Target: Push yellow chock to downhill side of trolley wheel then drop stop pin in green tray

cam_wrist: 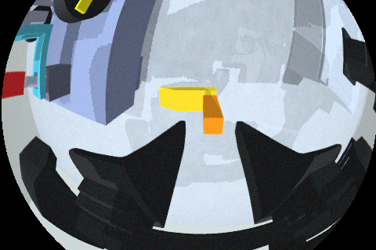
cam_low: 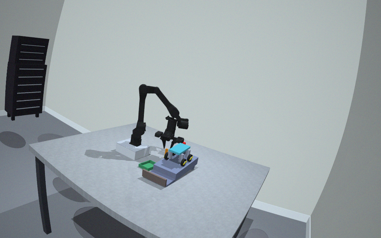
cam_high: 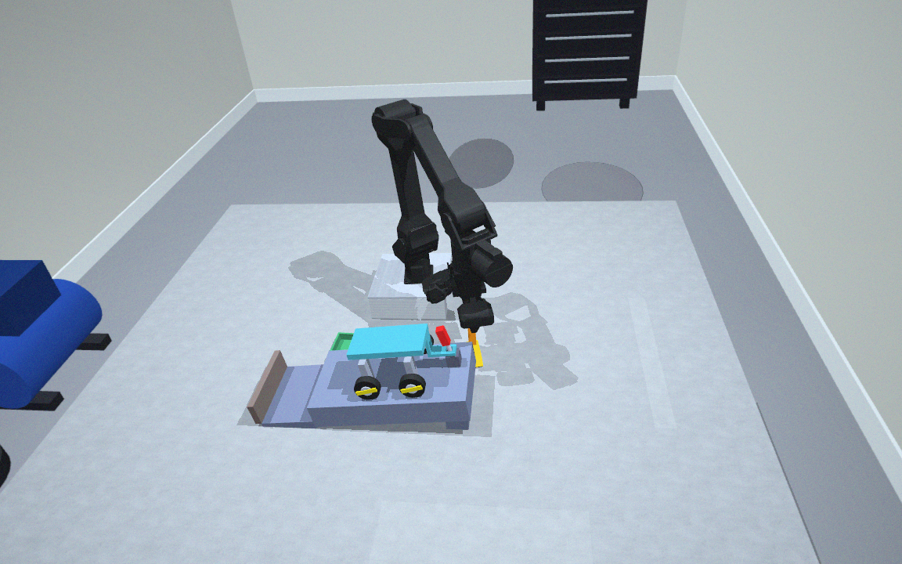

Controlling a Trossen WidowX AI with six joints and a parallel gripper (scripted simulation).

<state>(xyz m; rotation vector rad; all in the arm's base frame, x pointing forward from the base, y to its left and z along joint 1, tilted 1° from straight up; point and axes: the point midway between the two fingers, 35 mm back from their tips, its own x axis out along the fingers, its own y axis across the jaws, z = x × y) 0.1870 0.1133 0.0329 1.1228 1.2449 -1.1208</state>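
Now: the yellow chock 2 cm ahead of my gripper tip and 4 cm below it. From my gripper tip the other things lie so: blue-grey ramp (13 cm ahead, 15 cm to the right, 2 cm below); red-headed stop pin (12 cm ahead, 5 cm to the right, 6 cm above); trolley (13 cm ahead, 14 cm to the right, 5 cm above).
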